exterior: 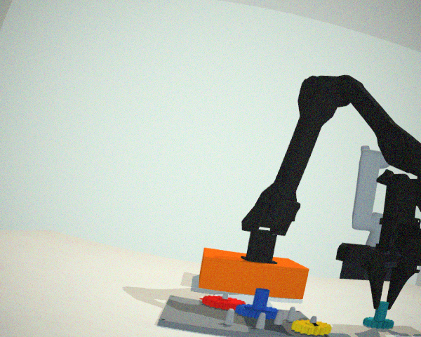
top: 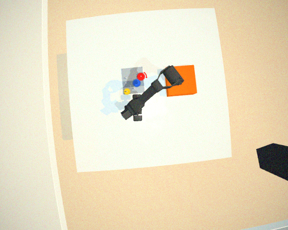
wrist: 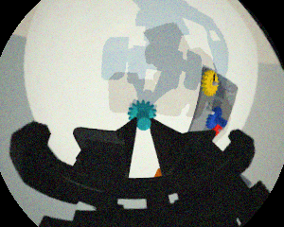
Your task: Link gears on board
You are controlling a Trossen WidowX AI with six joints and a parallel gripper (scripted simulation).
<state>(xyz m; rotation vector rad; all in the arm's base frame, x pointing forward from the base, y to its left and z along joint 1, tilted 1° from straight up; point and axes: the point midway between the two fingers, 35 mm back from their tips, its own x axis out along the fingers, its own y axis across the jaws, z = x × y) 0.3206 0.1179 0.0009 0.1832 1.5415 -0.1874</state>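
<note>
The yellow gear is 15 cm to the right of my gripper tip, 5 cm ahead of it and 1 cm below it. Round my gripper tip: red gear (24 cm to the right, 9 cm behind, 1 cm below); then teal gear (1 cm below); then blue gear (20 cm to the right, 4 cm behind).
</note>
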